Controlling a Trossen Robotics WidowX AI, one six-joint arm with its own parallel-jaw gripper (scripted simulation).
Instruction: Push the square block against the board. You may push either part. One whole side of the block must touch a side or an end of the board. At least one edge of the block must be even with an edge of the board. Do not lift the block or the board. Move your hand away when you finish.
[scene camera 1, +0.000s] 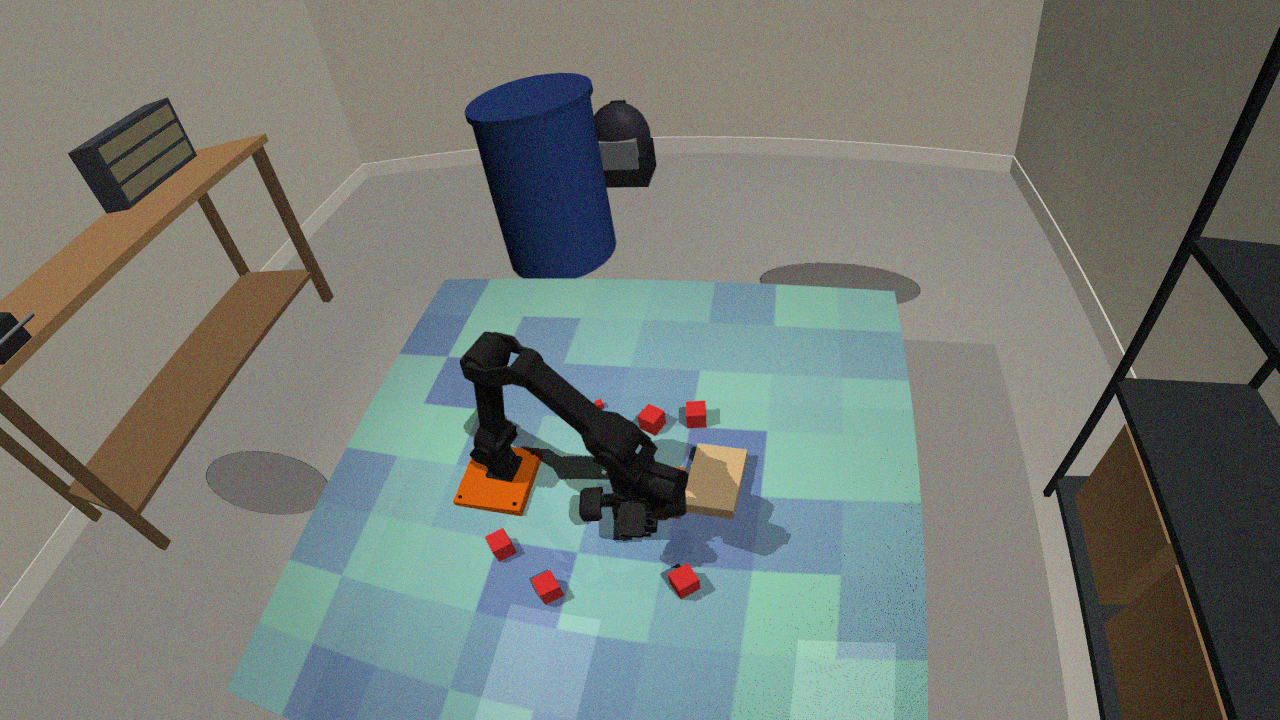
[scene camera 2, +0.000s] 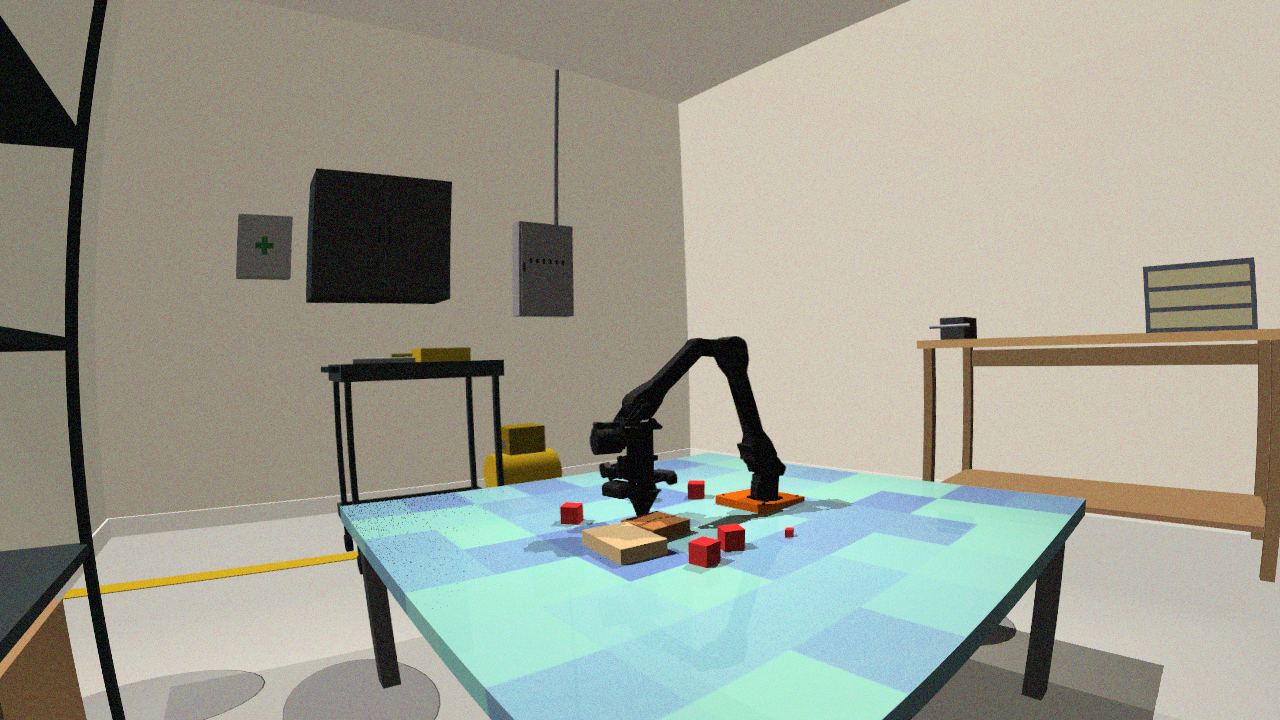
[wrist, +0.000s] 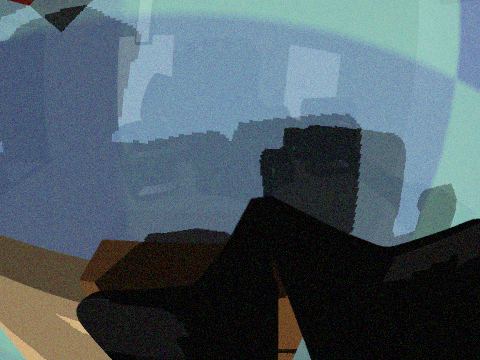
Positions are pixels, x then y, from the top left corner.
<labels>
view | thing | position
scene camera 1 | my gripper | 638, 524
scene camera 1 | tan board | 716, 474
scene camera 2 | my gripper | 641, 521
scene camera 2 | tan board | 623, 543
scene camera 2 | brown square block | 667, 526
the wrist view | my gripper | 261, 207
</labels>
